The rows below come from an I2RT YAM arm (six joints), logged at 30 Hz.
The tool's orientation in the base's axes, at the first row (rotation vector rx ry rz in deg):
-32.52 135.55 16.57
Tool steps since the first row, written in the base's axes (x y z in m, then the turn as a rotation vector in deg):
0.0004 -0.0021 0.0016 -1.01 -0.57 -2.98
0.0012 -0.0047 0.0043 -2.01 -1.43 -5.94
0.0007 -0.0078 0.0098 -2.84 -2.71 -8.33
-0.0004 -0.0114 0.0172 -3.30 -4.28 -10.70
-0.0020 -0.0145 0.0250 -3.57 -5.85 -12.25
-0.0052 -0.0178 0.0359 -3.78 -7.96 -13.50
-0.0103 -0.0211 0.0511 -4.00 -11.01 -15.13
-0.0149 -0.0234 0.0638 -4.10 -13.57 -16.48
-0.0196 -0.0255 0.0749 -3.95 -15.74 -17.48
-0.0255 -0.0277 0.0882 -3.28 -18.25 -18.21
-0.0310 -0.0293 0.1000 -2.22 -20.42 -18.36
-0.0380 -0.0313 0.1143 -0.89 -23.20 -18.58
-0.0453 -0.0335 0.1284 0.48 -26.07 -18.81
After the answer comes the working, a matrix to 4 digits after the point.
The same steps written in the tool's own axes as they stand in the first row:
-0.0007 -0.0020 -0.0017 2.84 -0.19 1.45
-0.0022 -0.0045 -0.0042 5.76 -0.63 2.79
-0.0045 -0.0067 -0.0096 8.32 -1.50 3.65
-0.0075 -0.0089 -0.0170 10.71 -2.79 4.61
-0.0106 -0.0105 -0.0248 12.42 -4.13 5.06
-0.0146 -0.0113 -0.0359 14.07 -5.96 5.14
-0.0202 -0.0110 -0.0513 16.28 -8.62 5.16
-0.0248 -0.0101 -0.0642 18.07 -10.90 5.22
-0.0283 -0.0092 -0.0759 19.33 -12.94 5.29
-0.0325 -0.0076 -0.0899 20.16 -15.50 5.34
-0.0361 -0.0058 -0.1024 20.24 -17.92 5.29
-0.0402 -0.0035 -0.1177 20.38 -21.01 5.24
-0.0439 -0.0012 -0.1331 20.53 -24.19 5.19

The tool's axes in the first row as the columns of a matrix, in the base's axes (rounded; the answer above uses it unrounded):
-0.6753 -0.4713 0.5674
-0.3207 0.8803 0.3495
-0.6642 0.0540 -0.7456

